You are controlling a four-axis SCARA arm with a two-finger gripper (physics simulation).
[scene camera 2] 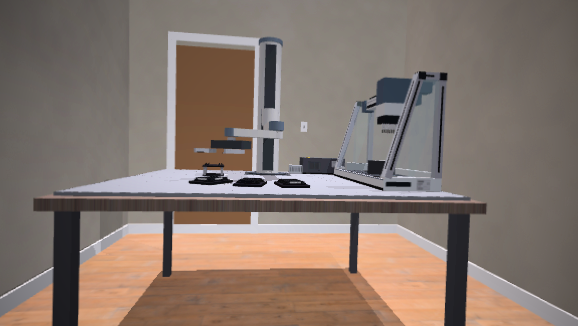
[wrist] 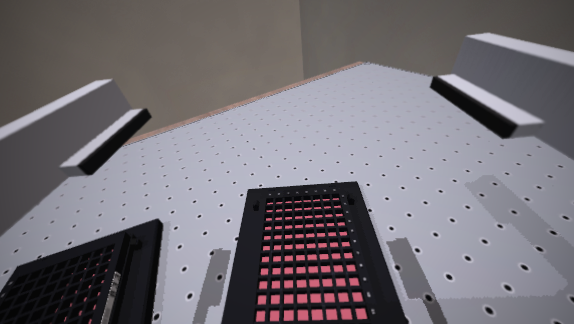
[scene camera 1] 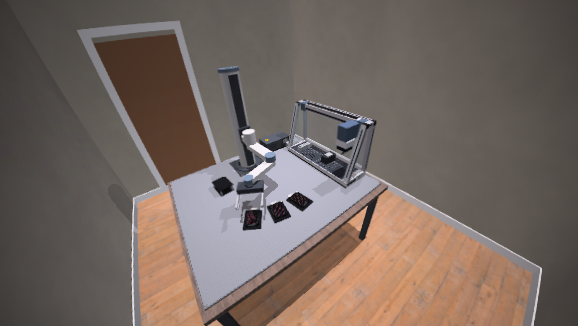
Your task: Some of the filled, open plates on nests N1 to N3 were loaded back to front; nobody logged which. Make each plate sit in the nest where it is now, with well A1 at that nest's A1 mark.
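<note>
Three black plates with red-filled wells sit in black nests: N1's plate [scene camera 1: 252, 219] [wrist: 305, 250], N2's plate [scene camera 1: 278, 211] [wrist: 65, 285] and N3's plate [scene camera 1: 300, 200]. In the wrist view N1's plate is straight ahead; small marks run along its far and right edges. Its near edge and the nest's A1 mark are out of frame. N2's plate is cut off at lower left, a striped label on its right side; its near end is hidden. N3's plate does not show there. My gripper [scene camera 1: 251, 212] [scene camera 2: 219, 150] [wrist: 281, 81] is open and empty, above the table near N1.
A raised black stand [scene camera 1: 223, 185] [scene camera 2: 213, 165] is left of the arm. A framed machine [scene camera 2: 403, 127] with a blue head [scene camera 1: 348, 131] stands on the right. A dark box [scene camera 1: 274, 140] [scene camera 2: 320, 165] sits at the back beside the arm's column [scene camera 1: 235, 110] [scene camera 2: 270, 80].
</note>
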